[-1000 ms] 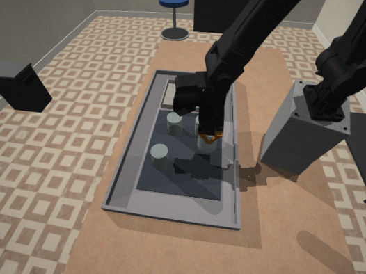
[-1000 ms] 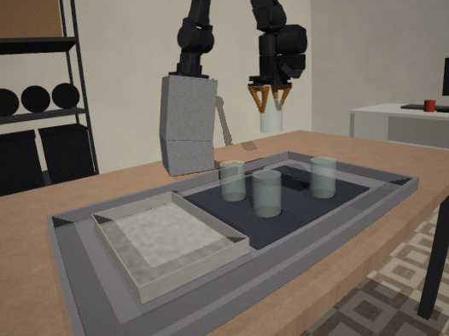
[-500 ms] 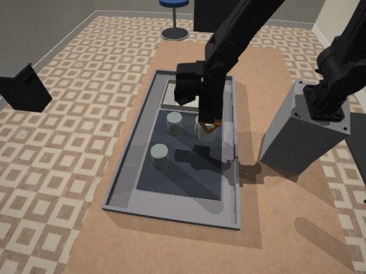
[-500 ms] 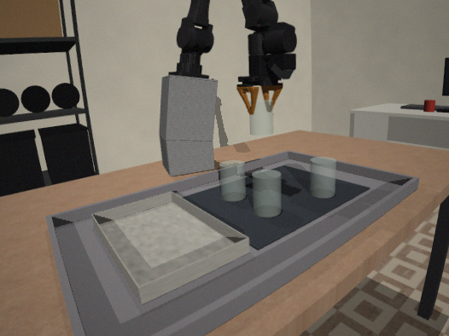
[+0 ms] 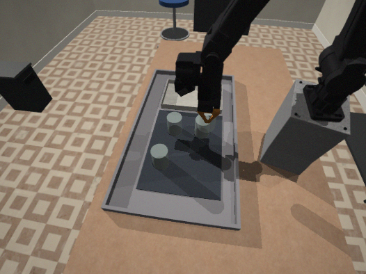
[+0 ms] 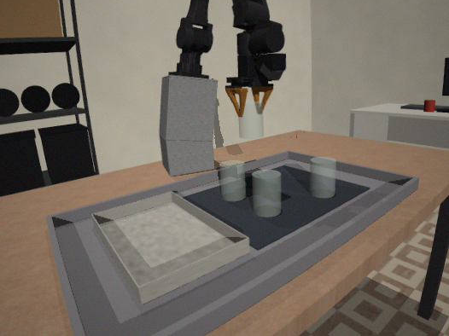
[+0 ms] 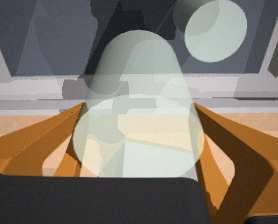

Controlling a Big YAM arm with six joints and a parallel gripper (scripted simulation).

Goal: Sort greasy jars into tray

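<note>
The pale tray lies 70 mm ahead of my hand, 310 mm to the right of it and 200 mm below it. From my hand the other things lie so: dark drying mat (80 mm ahead, 10 mm to the left, 210 mm below); rimmed steel table top (90 mm ahead, 100 mm to the right, 210 mm below).
</note>
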